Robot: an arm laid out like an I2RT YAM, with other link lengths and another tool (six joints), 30 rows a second.
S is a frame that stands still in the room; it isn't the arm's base.
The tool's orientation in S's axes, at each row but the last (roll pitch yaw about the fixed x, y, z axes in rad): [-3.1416, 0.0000, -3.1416]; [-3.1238, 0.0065, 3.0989]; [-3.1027, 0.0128, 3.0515]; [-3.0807, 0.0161, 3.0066]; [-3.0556, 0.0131, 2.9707]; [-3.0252, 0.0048, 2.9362]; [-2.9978, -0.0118, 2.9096]
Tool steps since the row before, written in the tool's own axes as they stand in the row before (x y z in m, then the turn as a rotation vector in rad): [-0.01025, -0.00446, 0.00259, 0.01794, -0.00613, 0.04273]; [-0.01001, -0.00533, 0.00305, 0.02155, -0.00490, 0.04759]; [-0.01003, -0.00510, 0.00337, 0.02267, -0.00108, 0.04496]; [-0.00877, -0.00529, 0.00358, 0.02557, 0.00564, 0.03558]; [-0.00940, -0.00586, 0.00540, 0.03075, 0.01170, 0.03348]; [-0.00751, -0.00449, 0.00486, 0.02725, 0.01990, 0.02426]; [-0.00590, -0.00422, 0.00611, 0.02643, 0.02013, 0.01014]
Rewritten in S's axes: [0.01025, -0.00446, -0.00259, -0.01794, -0.00613, -0.04273]; [0.00979, -0.00581, -0.00289, -0.02147, -0.00483, -0.04763]; [0.00956, -0.00611, -0.00304, -0.02226, -0.00083, -0.04517]; [0.00800, -0.00664, -0.00311, -0.02430, 0.00680, -0.03626]; [0.00825, -0.00782, -0.00475, -0.02836, 0.01381, -0.03476]; [0.00635, -0.00645, -0.00427, -0.02310, 0.02212, -0.02654]; [0.00452, -0.00626, -0.00551, -0.02162, 0.02409, -0.01261]
